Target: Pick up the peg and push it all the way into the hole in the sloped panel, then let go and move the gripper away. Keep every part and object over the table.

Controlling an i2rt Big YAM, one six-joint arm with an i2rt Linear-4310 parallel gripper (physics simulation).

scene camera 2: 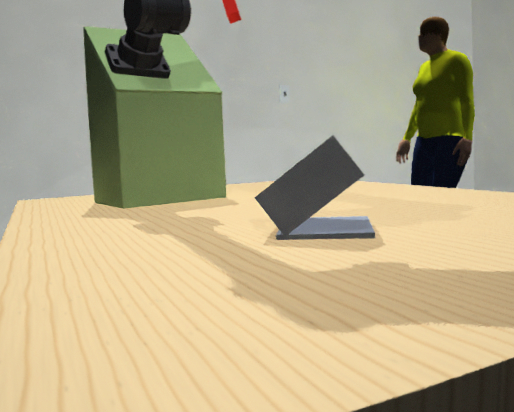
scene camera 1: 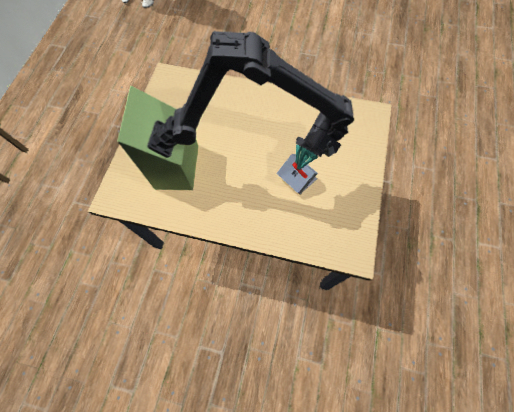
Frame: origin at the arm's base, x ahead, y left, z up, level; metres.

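Where they show: gripper, fingertip midpoint: point(scene camera 1: 297, 168); arm's base at its link origin: point(scene camera 2: 136, 64) point(scene camera 1: 161, 139).
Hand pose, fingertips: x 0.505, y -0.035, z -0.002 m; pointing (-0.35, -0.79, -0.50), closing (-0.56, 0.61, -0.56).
Each offset is from my fingertips to the top centre of the thing. "spot": to the spot under its first point. Level surfaces: height alone.
My gripper point(scene camera 1: 299, 167), with teal fingers, is shut on the red peg @[dx +0.011, dy +0.001, dz +0.025 m] point(scene camera 1: 303, 173) point(scene camera 2: 232, 12). In scene camera 1 the peg overlaps the grey-blue sloped panel @[dx +0.013, dy +0.107, dz -0.169 m] point(scene camera 1: 287, 172) and lies beside its dark hole @[spot: dx +0.000, dy +0.093, dz -0.217 m] point(scene camera 1: 294, 174). In scene camera 2 the lower end of the peg shows at the top edge, tilted and high above the panel point(scene camera 2: 310, 185), apart from it and to its upper left. The gripper does not show in scene camera 2. The hole is not visible in that view, where a dark face of the panel shows.
A green block with a slanted top point(scene camera 1: 150, 117) point(scene camera 2: 170, 145) carries the arm's base at the left of the table @[dz -0.282 m] point(scene camera 1: 240, 225) point(scene camera 2: 150, 320). The panel rises from a flat base plate @[spot: dx +0.050, dy +0.114, dz -0.276 m] point(scene camera 2: 340, 227). A person point(scene camera 2: 442, 95) stands beyond the table.
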